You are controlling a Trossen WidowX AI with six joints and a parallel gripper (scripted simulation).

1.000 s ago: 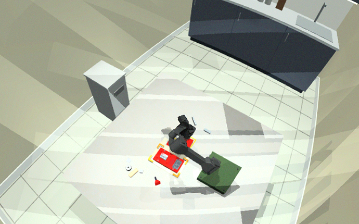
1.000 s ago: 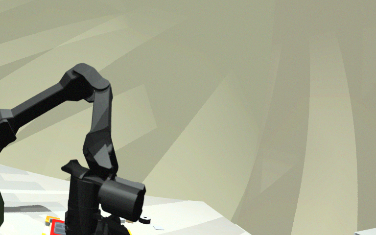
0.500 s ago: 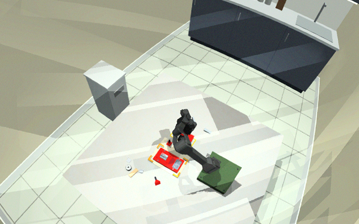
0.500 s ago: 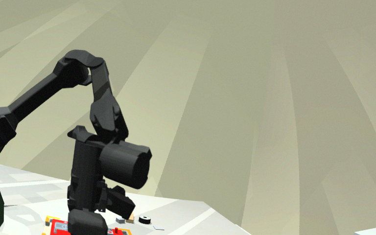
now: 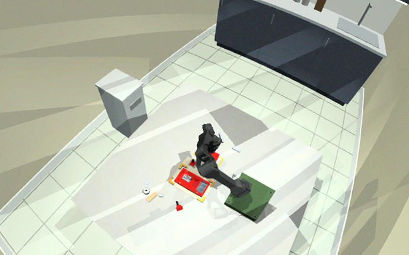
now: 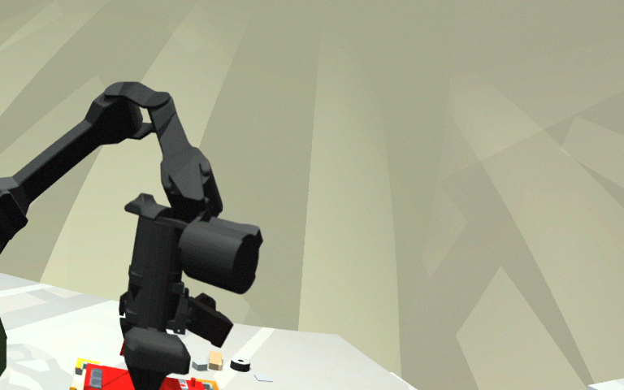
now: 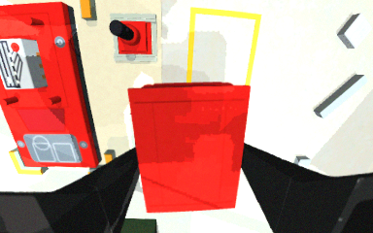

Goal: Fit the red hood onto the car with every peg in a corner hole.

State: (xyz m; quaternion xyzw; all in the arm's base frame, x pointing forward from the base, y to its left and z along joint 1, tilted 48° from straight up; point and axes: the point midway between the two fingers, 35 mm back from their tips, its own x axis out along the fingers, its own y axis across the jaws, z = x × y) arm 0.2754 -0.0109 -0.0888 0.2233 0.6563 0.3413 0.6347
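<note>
Now: the grey engine block 19 cm to the left of my gripper tip, 8 cm below it and 4 cm ahead of it. The rest, counted from my gripper tip: tan block (41 cm to the left, 14 cm ahead, 9 cm below); red hood (right at my gripper tip).
</note>
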